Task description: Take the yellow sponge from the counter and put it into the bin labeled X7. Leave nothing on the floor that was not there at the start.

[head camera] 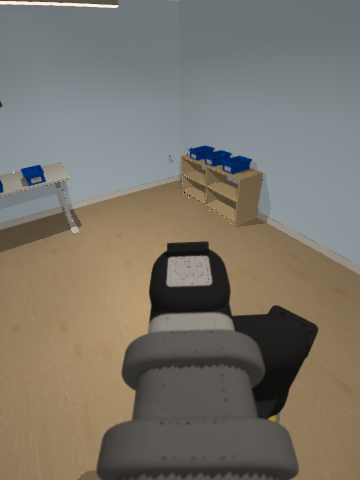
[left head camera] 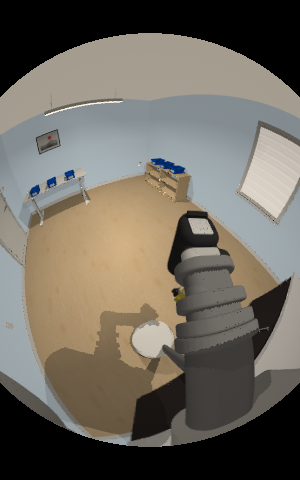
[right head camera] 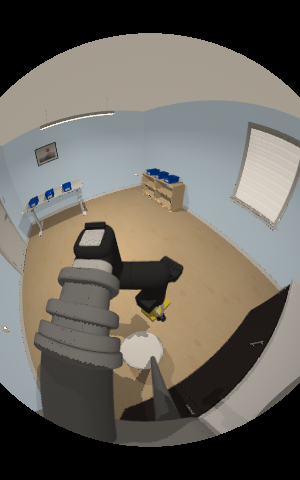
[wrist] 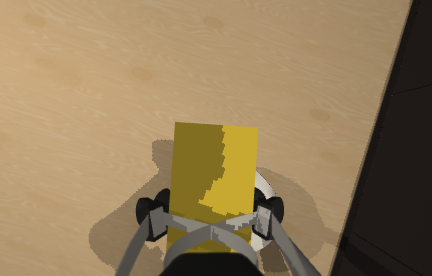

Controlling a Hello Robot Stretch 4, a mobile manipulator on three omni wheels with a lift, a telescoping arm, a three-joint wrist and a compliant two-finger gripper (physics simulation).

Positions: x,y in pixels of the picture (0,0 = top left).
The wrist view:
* my gripper: 209,204
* yellow sponge: 213,167
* counter: 382,222
